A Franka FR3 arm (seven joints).
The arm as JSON. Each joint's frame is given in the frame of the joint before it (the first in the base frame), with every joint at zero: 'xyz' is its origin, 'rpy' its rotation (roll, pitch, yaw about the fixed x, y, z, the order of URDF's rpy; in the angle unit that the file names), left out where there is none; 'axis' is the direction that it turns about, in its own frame. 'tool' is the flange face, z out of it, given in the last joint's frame.
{
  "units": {
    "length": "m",
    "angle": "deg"
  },
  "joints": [
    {
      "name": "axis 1",
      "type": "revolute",
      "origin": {
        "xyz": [
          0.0,
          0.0,
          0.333
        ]
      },
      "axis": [
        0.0,
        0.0,
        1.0
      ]
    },
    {
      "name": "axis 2",
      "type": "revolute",
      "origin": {
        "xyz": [
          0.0,
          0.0,
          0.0
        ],
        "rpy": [
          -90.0,
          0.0,
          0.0
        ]
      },
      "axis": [
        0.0,
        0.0,
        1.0
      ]
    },
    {
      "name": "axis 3",
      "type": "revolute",
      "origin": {
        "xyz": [
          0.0,
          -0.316,
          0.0
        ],
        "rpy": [
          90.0,
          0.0,
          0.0
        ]
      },
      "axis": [
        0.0,
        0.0,
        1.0
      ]
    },
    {
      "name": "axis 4",
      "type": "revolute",
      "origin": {
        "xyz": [
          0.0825,
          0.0,
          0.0
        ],
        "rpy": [
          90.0,
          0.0,
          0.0
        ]
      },
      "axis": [
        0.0,
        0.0,
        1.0
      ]
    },
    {
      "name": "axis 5",
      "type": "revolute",
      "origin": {
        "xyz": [
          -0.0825,
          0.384,
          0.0
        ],
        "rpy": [
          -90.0,
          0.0,
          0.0
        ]
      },
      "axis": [
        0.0,
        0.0,
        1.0
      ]
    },
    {
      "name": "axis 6",
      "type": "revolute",
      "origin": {
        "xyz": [
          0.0,
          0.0,
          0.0
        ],
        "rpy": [
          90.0,
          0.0,
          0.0
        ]
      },
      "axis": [
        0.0,
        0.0,
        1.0
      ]
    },
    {
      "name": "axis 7",
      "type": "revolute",
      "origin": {
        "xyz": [
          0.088,
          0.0,
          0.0
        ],
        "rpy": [
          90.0,
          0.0,
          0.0
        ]
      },
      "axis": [
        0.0,
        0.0,
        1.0
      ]
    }
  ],
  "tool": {
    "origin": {
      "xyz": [
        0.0,
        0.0,
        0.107
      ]
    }
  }
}
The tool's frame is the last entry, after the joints.
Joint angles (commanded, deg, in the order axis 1, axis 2, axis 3, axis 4, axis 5, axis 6, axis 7), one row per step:
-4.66 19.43 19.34 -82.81 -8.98 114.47 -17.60
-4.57 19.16 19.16 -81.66 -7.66 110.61 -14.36
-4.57 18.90 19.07 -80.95 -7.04 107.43 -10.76
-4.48 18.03 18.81 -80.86 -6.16 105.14 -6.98
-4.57 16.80 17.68 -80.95 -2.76 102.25 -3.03
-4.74 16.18 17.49 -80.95 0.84 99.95 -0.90
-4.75 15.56 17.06 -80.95 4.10 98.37 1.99
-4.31 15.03 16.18 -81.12 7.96 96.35 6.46
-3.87 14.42 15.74 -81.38 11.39 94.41 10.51
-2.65 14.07 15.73 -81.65 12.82 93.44 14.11
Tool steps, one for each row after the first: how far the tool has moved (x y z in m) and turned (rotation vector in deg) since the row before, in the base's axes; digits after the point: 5 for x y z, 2 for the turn. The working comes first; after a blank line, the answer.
Tool pose at each row, in the base's axes (x y z in m, rotation vector in deg; the steps are taken from these numbers as rounded here):
0.66921 0.13053 0.52749 168.71 50.43 20.47
0.66426 0.12886 0.53303 172.07 45.13 16.88
0.65953 0.12699 0.53618 174.51 39.41 13.49
0.65298 0.12587 0.54239 -176.46 -33.22 -11.30
0.64497 0.11803 0.54938 -175.44 -24.13 -7.83
0.63821 0.11927 0.55257 -172.92 -19.29 -4.50
0.63287 0.12003 0.55706 -170.63 -13.61 -2.17
0.62662 0.12272 0.55866 -167.86 -5.90 1.67
0.61918 0.12924 0.56118 -165.14 0.07 5.48
0.61224 0.14483 0.56195 -164.08 3.43 8.05

-0.00495 -0.00167 0.00554 1.12 2.76 -3.74
-0.00473 -0.00187 0.00315 0.51 2.37 -3.87
-0.00655 -0.00112 0.00621 0.65 1.58 -4.07
-0.00801 -0.00784 0.00699 2.55 2.65 -5.47
-0.00676 0.00124 0.00319 3.01 2.60 -2.73
-0.00534 0.00076 0.00449 2.75 2.01 -3.44
-0.00625 0.00269 0.00160 3.04 3.21 -4.81
-0.00744 0.00652 0.00252 2.61 3.14 -3.77
-0.00694 0.01559 0.00077 0.85 2.08 -2.10

